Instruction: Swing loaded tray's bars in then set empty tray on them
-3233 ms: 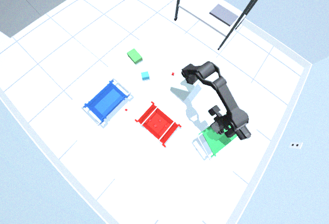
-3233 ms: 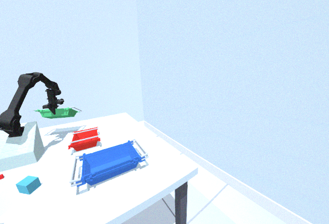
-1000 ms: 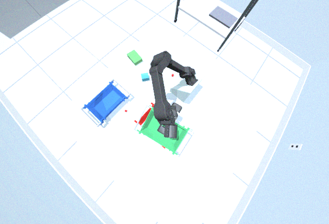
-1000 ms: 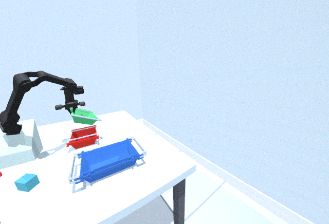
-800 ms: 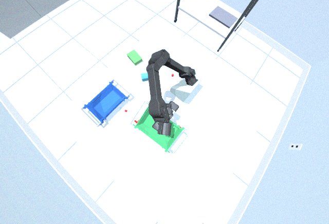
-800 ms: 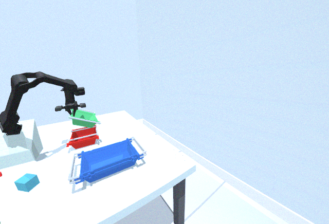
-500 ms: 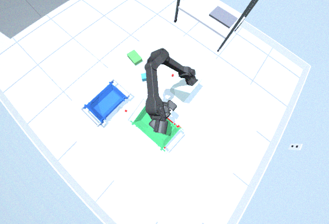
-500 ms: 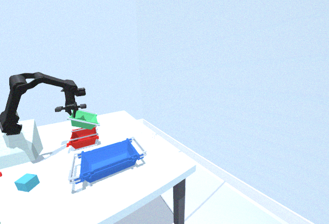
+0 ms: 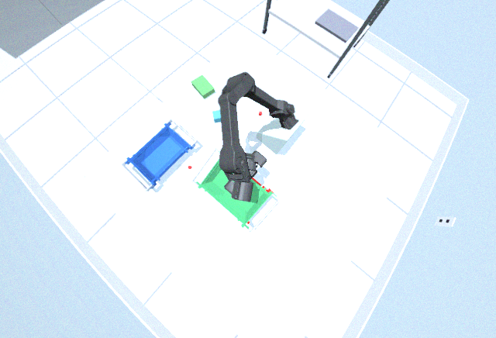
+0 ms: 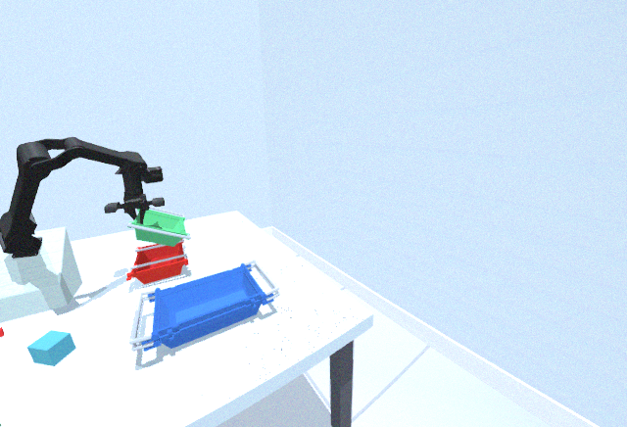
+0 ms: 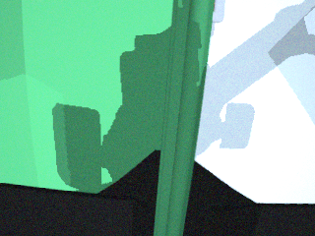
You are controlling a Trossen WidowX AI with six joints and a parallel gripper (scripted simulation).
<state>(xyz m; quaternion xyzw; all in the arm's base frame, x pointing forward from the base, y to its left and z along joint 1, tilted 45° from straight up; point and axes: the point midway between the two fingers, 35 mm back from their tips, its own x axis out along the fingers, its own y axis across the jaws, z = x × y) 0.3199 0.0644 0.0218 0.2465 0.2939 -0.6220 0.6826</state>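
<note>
My gripper tip is 7 cm short of the green tray and 1 cm to the right of it. Also, from my gripper tip: green block: 21 cm behind, 56 cm to the right, 16 cm below; cyan block: 15 cm behind, 36 cm to the right, 16 cm below.
</note>
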